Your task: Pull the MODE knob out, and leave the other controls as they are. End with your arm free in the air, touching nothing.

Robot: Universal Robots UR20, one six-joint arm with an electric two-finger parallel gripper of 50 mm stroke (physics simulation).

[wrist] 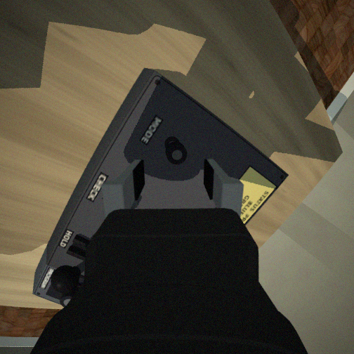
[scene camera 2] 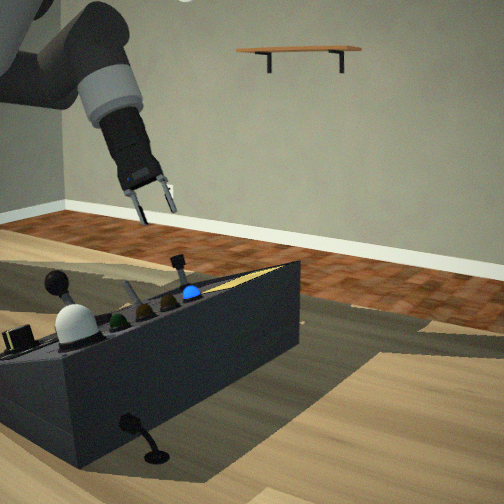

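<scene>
The MODE knob (scene camera 2: 178, 261) (wrist: 176, 153) is a small black head on a grey stem. It stands up from the far end of the dark console (scene camera 2: 200, 360) (wrist: 215, 145), beside the MODE label (wrist: 151, 130) in the wrist view. The blue lamp (scene camera 2: 191, 292) near it is lit. My gripper (scene camera 2: 160, 217) (wrist: 173, 171) is open, with nothing between its fingers. It hangs in the air above the console, clear of the knob. In the wrist view the knob shows just beyond the fingertips. My gripper's body hides part of the console there.
A black ball lever (scene camera 2: 56, 283) (wrist: 65, 280), a white dome (scene camera 2: 76, 325), a thin toggle lever (scene camera 2: 131, 291) and a black rocker block (scene camera 2: 19, 337) are on the console. A black bent stalk (scene camera 2: 131, 424) stands by its near side. A wooden shelf (scene camera 2: 299, 49) is on the wall.
</scene>
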